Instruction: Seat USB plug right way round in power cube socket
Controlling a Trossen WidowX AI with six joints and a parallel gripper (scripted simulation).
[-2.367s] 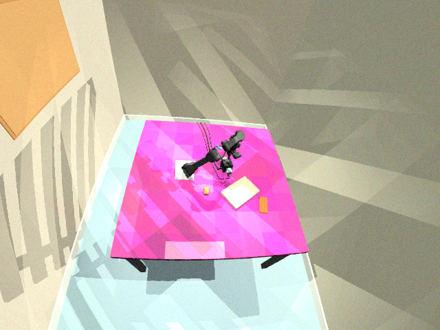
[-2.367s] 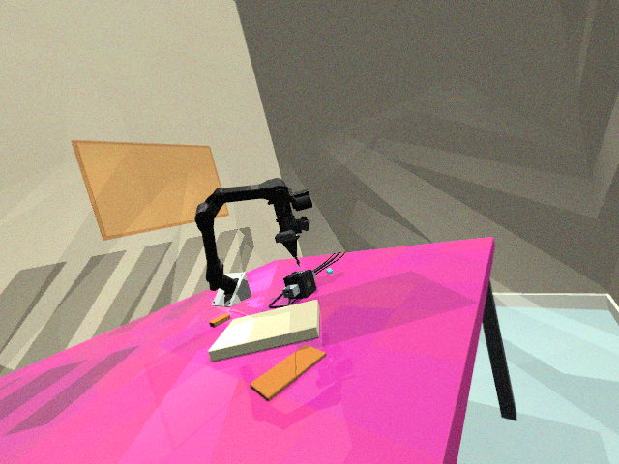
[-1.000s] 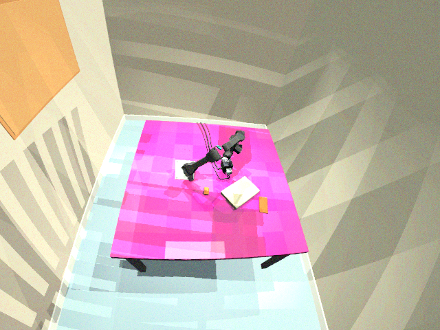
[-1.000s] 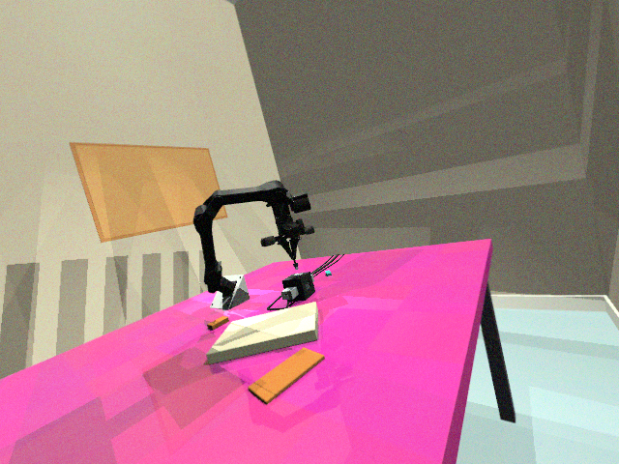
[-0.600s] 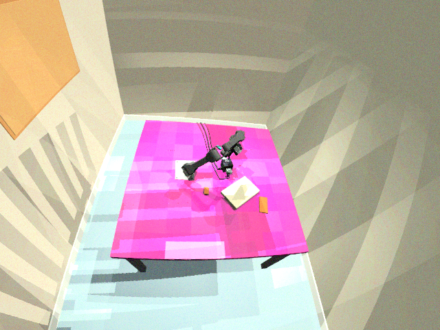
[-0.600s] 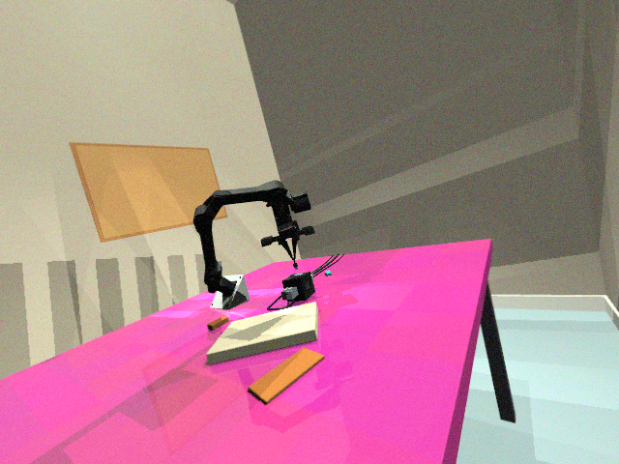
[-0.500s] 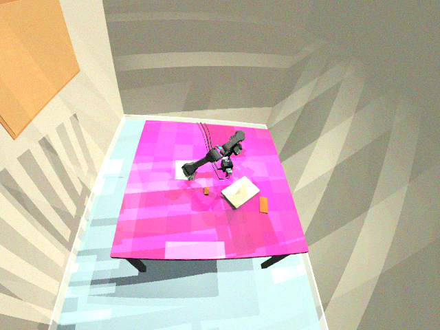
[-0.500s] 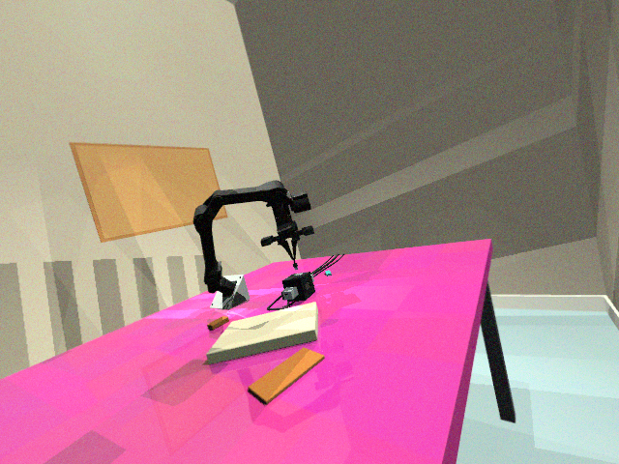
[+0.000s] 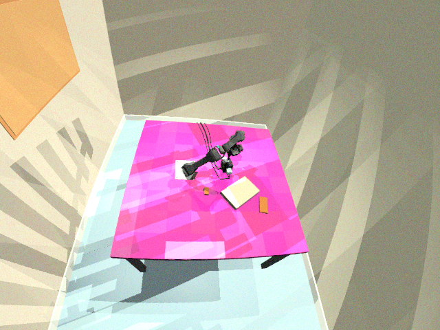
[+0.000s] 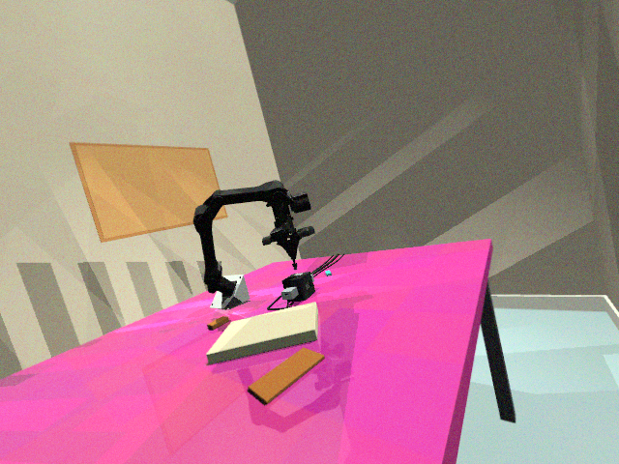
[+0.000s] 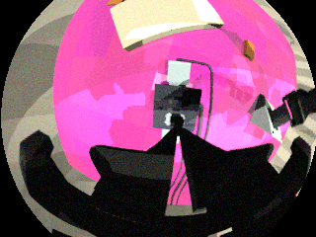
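My gripper tip is now 20 mm above the usb plug. From my gripper tip the other things lie so: white slab: 70 mm ahead, 250 mm to the right, 120 mm below; then small cyan piece: 30 mm behind, 230 mm to the left, 130 mm below; then small orange block: 190 mm behind, 230 mm to the right, 130 mm below.
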